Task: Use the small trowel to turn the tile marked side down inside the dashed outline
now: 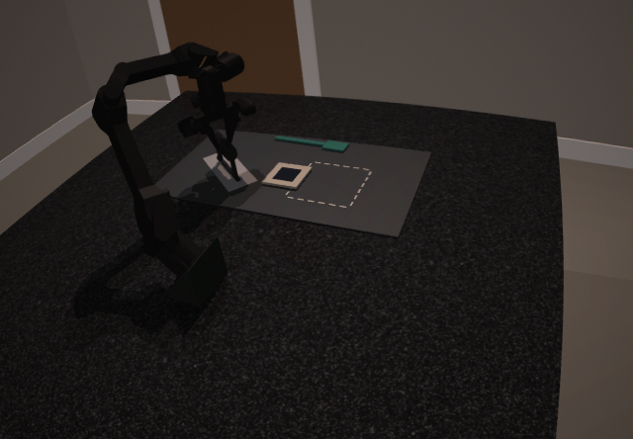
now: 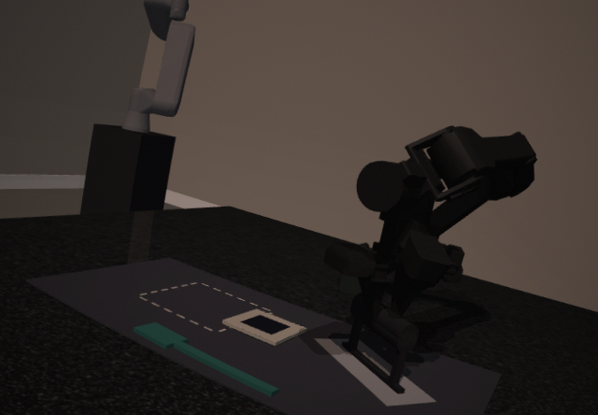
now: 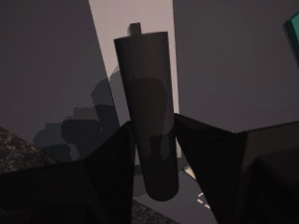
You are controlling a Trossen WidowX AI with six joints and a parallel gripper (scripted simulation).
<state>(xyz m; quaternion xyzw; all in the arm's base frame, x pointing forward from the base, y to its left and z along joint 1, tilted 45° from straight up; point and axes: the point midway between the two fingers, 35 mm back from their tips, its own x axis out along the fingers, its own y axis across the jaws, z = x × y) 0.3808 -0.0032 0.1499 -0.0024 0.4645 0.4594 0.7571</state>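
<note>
The mat is 16 cm to the right of my gripper tip and 8 cm below it. Round my gripper tip: cream tile 17 cm to the right, 6 cm below, 2 cm behind; then green trowel 20 cm to the right, 14 cm ahead, 6 cm below.
</note>
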